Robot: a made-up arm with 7 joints.
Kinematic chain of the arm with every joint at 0, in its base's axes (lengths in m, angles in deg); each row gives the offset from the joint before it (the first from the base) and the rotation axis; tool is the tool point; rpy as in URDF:
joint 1: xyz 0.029 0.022 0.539 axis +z
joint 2: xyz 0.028 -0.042 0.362 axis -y
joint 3: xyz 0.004 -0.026 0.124 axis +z
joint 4: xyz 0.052 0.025 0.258 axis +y
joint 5: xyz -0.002 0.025 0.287 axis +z
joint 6: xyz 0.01 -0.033 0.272 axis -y
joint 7: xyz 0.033 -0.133 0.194 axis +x
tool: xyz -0.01 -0.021 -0.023 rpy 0 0 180
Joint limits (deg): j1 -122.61..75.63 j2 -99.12..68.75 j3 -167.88..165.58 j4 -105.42..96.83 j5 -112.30..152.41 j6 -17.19..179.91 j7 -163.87..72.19
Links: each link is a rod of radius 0.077 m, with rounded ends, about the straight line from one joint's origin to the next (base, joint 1, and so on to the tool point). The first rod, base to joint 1, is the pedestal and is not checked.
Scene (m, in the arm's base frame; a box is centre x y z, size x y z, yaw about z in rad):
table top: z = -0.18
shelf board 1: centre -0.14 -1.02 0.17 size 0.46 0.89 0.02 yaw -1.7
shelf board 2: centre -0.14 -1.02 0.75 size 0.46 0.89 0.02 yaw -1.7
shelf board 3: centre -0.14 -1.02 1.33 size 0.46 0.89 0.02 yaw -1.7
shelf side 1: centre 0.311 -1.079 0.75 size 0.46 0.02 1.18 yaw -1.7
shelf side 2: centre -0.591 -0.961 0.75 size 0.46 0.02 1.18 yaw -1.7
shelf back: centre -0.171 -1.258 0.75 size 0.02 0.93 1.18 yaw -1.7
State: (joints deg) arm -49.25 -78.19 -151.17 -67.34 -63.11 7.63 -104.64
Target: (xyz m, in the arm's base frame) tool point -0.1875 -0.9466 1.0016
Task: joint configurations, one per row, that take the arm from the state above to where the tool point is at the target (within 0.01 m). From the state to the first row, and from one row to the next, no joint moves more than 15 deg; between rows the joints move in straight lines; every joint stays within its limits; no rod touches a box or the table.
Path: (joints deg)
1: -60.04 -63.96 -152.31 -72.84 -62.56 14.38 -103.98
2: -70.84 -49.73 -153.45 -78.35 -62.00 21.14 -103.31
3: -81.63 -35.49 -154.59 -83.85 -61.45 27.89 -102.65
4: -92.43 -21.26 -155.72 -89.35 -60.90 34.65 -101.99
5: -103.22 -7.03 -156.86 -94.85 -60.34 41.40 -101.32
6: -114.02 7.20 -158.00 -100.36 -59.79 48.16 -100.66
7: -111.97 -4.55 -160.47 -88.66 -62.39 40.47 -101.71
8: -109.92 -16.30 -162.94 -76.96 -64.99 32.78 -102.75
9: -107.87 -28.05 -165.41 -65.26 -67.59 25.09 -103.80
10: -105.82 -39.80 -167.88 -53.57 -70.19 17.40 -104.85

